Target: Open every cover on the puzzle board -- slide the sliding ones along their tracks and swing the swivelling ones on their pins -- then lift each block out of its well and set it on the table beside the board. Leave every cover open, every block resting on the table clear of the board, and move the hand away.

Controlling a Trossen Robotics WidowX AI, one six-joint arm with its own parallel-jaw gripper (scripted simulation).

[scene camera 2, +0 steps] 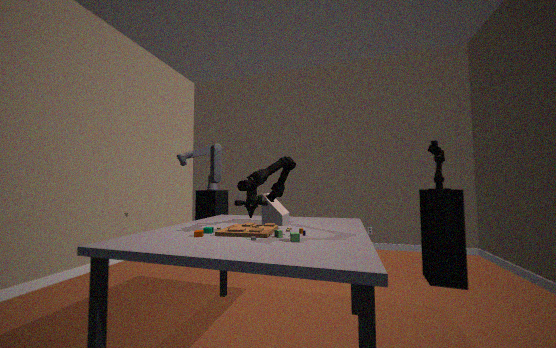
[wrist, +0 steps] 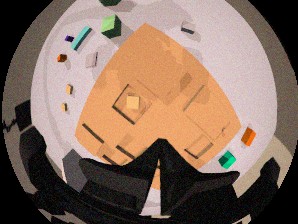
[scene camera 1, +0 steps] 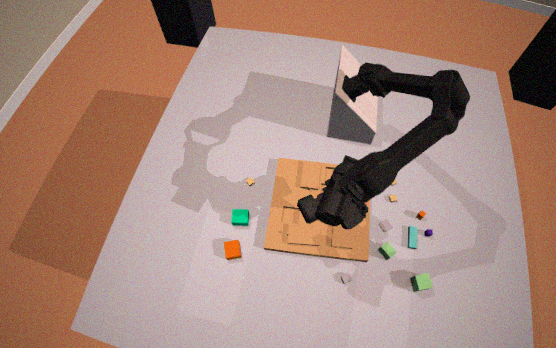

My gripper (scene camera 1: 329, 209) is shut and holds nothing. I also see a tan puzzle board (scene camera 1: 284, 211).
My gripper shows as well in the wrist view (wrist: 161, 142). The tan puzzle board shows as well in scene camera 2 (scene camera 2: 267, 230) and in the wrist view (wrist: 128, 132).
